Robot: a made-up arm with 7 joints.
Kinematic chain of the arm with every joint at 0, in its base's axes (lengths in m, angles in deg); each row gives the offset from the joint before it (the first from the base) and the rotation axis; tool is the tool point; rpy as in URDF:
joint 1: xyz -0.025 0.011 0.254 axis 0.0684 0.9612 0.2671
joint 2: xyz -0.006 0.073 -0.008 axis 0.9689 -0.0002 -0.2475
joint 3: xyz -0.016 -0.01 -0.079 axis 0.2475 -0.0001 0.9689
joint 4: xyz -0.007 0.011 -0.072 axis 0.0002 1 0
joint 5: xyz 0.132 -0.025 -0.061 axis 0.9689 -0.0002 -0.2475
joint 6: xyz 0.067 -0.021 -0.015 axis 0.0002 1 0
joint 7: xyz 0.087 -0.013 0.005 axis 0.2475 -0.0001 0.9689
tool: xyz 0.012 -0.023 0.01 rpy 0 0 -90
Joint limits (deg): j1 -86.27..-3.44 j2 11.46..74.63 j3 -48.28..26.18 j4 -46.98..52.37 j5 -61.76..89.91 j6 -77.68..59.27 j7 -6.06..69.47
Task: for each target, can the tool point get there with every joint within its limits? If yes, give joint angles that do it. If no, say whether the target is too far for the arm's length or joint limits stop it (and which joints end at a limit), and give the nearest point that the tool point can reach.
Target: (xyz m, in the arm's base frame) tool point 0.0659 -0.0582 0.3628
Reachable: yes | joints -79.35 40.58 -0.82 -35.23 6.38 -61.41 13.06
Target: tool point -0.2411 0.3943 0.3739
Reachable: no: joint limits stop it (at a limit: joint 1, joint 3, joint 4, joint 5, joint 7) | nearest point -0.0370 0.1451 0.3975 | short by 0.323 m
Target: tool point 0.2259 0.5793 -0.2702
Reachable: no: too far | nearest point 0.1397 0.3987 -0.0828 | short by 0.274 m
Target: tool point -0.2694 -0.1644 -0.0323
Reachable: no: joint limits stop it (at a limit: joint 1, joint 2, joint 3, joint 6) | nearest point -0.1024 -0.0540 -0.0849 | short by 0.207 m
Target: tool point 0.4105 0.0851 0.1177
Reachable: yes | joints -46.66 31.80 -5.83 20.17 39.82 23.30 16.20
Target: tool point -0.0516 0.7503 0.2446
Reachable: no: too far | nearest point 0.0644 0.5307 0.1824 | short by 0.256 m
